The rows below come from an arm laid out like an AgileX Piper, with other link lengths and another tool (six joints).
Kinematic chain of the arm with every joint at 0, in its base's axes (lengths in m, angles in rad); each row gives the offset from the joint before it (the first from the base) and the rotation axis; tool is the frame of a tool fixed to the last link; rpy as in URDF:
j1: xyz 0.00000 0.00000 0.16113 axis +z
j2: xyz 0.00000 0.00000 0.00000 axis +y
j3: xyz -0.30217 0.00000 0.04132 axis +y
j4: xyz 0.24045 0.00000 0.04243 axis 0.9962 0 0.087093
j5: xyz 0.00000 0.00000 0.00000 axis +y
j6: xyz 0.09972 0.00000 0.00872 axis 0.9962 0 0.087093
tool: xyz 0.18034 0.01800 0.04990 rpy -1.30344 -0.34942 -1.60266
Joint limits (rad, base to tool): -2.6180..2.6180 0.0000..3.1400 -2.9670..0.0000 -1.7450..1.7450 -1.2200..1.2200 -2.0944..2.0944
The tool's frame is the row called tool.
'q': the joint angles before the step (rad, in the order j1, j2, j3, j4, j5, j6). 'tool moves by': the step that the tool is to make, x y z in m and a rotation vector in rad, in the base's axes. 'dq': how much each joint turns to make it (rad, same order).
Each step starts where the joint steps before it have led.
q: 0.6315, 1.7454, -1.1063, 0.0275, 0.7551, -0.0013
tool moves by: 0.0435, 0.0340, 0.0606, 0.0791, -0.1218, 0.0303
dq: 0.0001, 0.0069, -0.1969, 0.0020, 0.0457, -0.0317
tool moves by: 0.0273, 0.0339, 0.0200, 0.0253, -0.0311, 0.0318
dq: 0.0166, 0.0970, -0.2004, 0.0087, 0.0638, -0.0174
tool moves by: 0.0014, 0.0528, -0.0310, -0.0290, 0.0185, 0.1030
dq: 0.0709, 0.1701, -0.1659, 0.0037, 0.0295, -0.0351
